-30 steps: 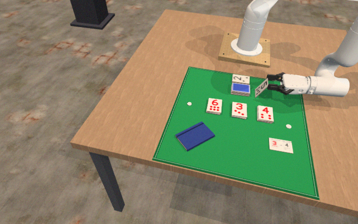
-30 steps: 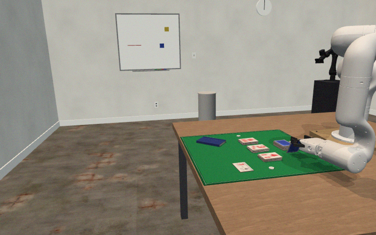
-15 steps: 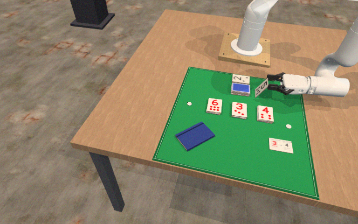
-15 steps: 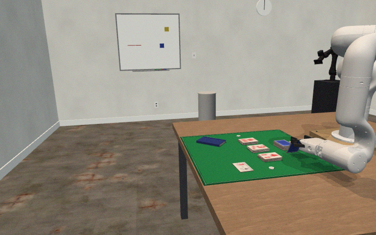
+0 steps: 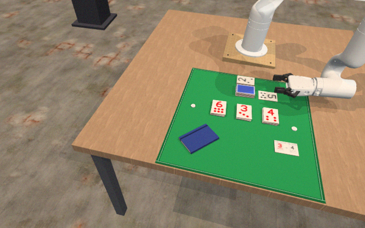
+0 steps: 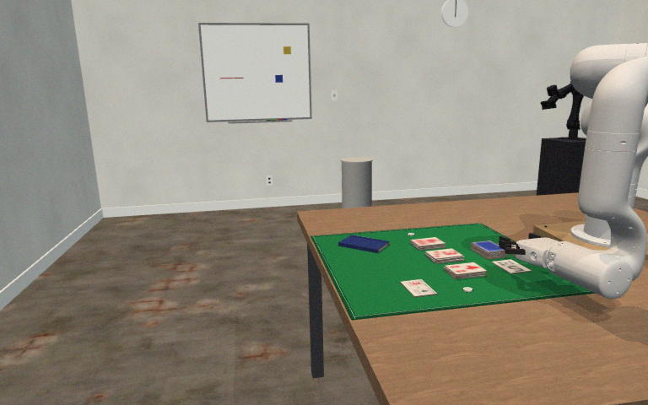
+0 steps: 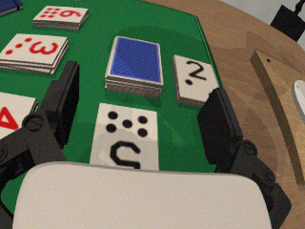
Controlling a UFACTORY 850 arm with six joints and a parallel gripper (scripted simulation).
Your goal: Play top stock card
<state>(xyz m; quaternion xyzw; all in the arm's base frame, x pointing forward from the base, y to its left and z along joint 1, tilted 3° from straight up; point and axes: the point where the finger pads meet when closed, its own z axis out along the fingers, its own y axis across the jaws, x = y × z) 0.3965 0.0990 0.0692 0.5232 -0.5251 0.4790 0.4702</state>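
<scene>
My hand is 8 cm above the black 5 card and 2 cm to the left of it. Round my hand: green card cloth: 18 cm ahead, 14 cm to the right, 10 cm below; small reference card: 31 cm ahead, 8 cm below, 4 cm to the left; black 2: 13 cm to the right, 9 cm behind, 7 cm below.
</scene>
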